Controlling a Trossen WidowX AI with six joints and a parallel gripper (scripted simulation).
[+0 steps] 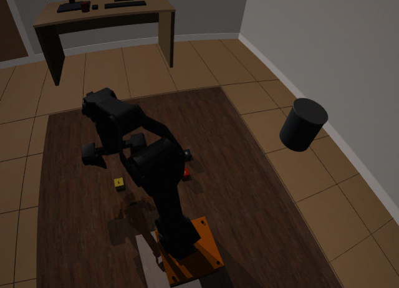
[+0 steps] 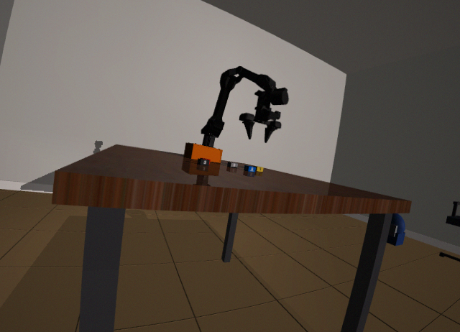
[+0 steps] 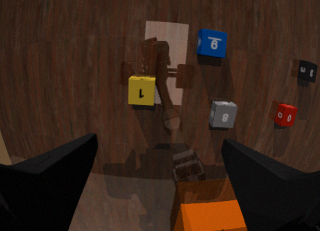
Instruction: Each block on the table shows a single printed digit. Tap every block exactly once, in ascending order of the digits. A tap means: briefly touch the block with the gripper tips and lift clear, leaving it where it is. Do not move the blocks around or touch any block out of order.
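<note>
Now: gripper tip 21 cm to the left of the red block, 12 cm above it and 6 cm past it. The rest, counted from my gripper tip: yellow block 12 cm below, 2 cm to the left, 1 cm ahead; blue block 12 cm below, 7 cm to the right, 6 cm ahead; grey block 12 cm below, 9 cm to the right, 4 cm behind.
</note>
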